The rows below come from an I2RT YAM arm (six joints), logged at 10 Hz.
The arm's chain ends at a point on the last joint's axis. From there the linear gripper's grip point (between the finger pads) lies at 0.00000 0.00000 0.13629 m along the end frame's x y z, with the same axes.
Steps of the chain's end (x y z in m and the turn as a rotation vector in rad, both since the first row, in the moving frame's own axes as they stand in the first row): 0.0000, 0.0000, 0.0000, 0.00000, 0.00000, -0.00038; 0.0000, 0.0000, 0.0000, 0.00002, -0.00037, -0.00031; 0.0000, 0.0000, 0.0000, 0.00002, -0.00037, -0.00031; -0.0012, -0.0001, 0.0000, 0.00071, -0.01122, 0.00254; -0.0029, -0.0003, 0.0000, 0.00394, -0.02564, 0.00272; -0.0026, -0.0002, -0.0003, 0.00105, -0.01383, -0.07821; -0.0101, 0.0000, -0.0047, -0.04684, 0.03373, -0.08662; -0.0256, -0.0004, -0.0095, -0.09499, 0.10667, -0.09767; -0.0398, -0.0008, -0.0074, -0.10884, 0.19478, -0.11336; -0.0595, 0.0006, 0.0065, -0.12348, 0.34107, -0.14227; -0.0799, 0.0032, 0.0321, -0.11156, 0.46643, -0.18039; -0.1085, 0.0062, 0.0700, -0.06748, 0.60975, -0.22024
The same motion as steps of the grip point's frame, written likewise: 0.0000, 0.0000, 0.0000, 0.00000, 0.00000, -0.00038; -0.0001, 0.0000, 0.0000, 0.00002, -0.00037, -0.00031; -0.0001, 0.0000, 0.0000, 0.00002, -0.00037, -0.00031; -0.0027, -0.0002, 0.0000, 0.00071, -0.01122, 0.00254; -0.0064, -0.0008, 0.0000, 0.00394, -0.02564, 0.00272; -0.0045, -0.0003, -0.0003, 0.00105, -0.01383, -0.07821; -0.0052, 0.0062, -0.0049, -0.04684, 0.03373, -0.08662; -0.0105, 0.0118, -0.0109, -0.09499, 0.10667, -0.09767; -0.0127, 0.0124, -0.0108, -0.10884, 0.19478, -0.11336; -0.0130, 0.0137, -0.0024, -0.12348, 0.34107, -0.14227; -0.0177, 0.0121, 0.0168, -0.11156, 0.46643, -0.18039; -0.0302, 0.0059, 0.0452, -0.06748, 0.60975, -0.22024
